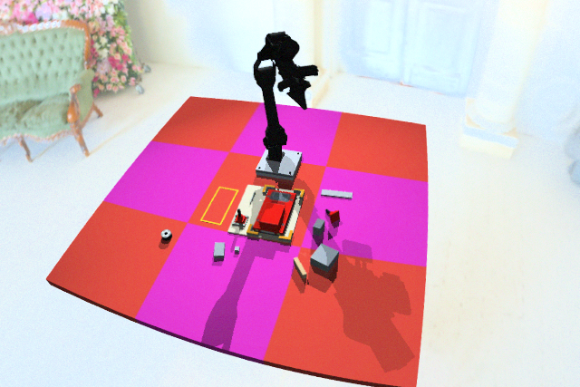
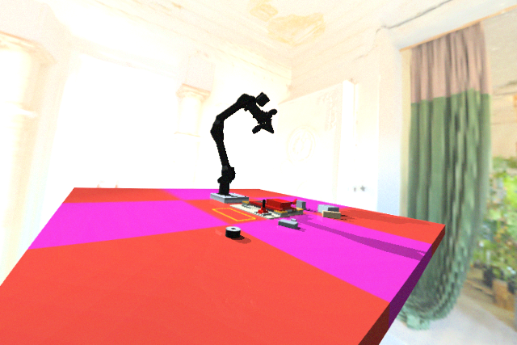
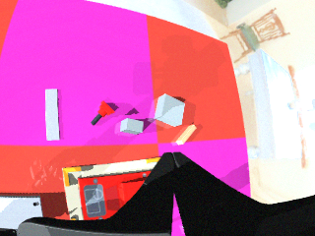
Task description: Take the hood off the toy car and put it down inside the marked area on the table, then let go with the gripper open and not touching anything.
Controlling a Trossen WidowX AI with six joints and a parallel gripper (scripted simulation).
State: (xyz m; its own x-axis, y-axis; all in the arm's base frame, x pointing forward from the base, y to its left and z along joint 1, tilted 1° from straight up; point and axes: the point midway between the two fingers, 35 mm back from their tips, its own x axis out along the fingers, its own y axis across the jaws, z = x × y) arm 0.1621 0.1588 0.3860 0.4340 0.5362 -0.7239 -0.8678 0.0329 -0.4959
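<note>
The red hood is 160 mm ahead of my gripper tip, 80 mm to the right of it and 350 mm below it. Round my gripper tip: wooden stick: 330 mm ahead, 70 mm to the left, 380 mm below; then black wheel: 340 mm ahead, 430 mm to the right, 380 mm below; then grey bar: 40 mm behind, 110 mm to the left, 390 mm below.
</note>
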